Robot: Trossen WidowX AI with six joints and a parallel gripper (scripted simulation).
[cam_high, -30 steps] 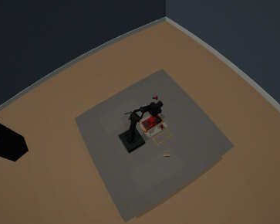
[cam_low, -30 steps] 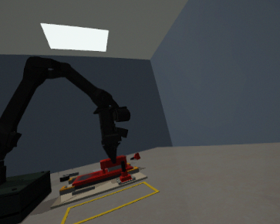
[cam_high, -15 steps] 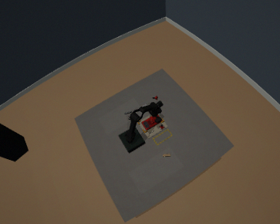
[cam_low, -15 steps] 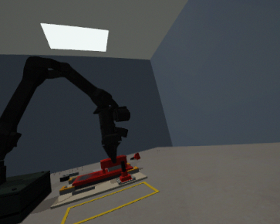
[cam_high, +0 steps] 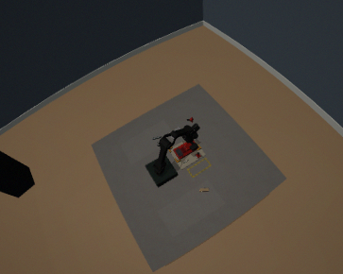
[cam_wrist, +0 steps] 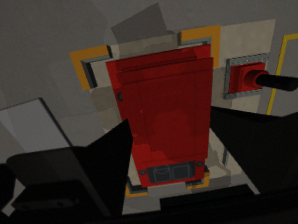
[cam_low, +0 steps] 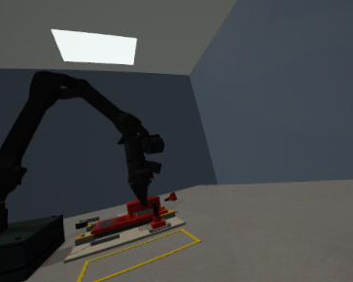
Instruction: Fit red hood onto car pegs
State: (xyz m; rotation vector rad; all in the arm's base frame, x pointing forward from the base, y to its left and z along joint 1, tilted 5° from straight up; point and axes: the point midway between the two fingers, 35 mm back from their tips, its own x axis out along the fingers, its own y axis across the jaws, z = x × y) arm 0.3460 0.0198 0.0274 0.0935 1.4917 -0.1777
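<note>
Right now my gripper tip is 20 mm above the grey engine block and 10 mm to the right of it. Also, from my gripper tip: pale piece: 360 mm to the right, 170 mm behind, 40 mm below; red hood: 10 mm above; jig: 40 mm below, 40 mm behind.
</note>
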